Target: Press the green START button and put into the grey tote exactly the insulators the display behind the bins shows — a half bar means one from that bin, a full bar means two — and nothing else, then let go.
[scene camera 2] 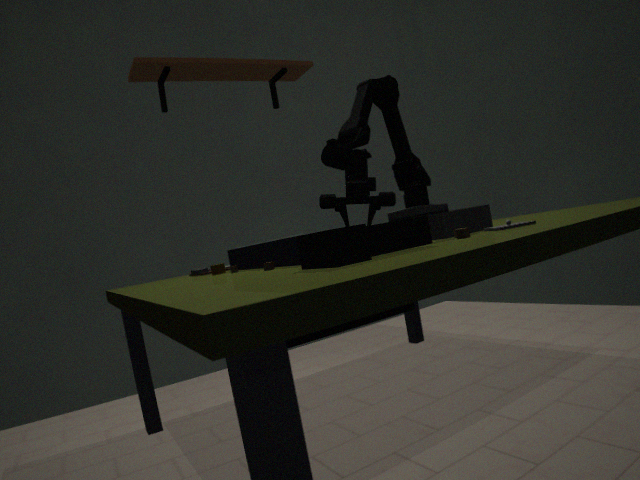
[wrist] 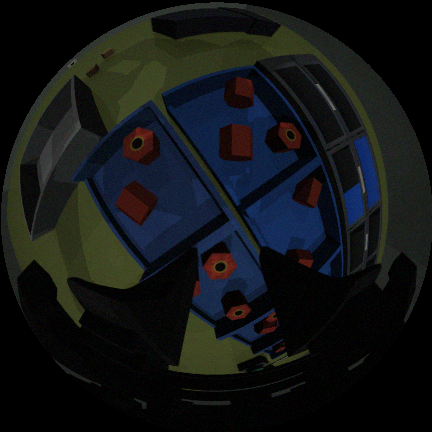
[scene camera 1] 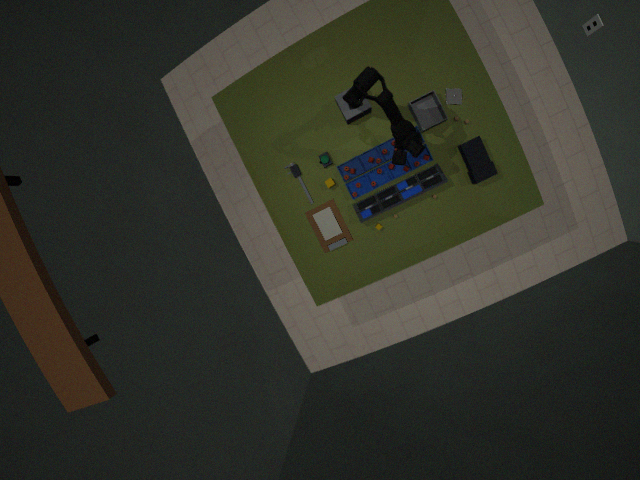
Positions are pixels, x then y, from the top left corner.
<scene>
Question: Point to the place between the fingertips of my gripper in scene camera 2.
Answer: At 358, 234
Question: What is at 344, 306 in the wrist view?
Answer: My gripper.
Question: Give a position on a dark box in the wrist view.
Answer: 179, 29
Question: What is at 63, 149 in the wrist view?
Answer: A grey tote.
</scene>
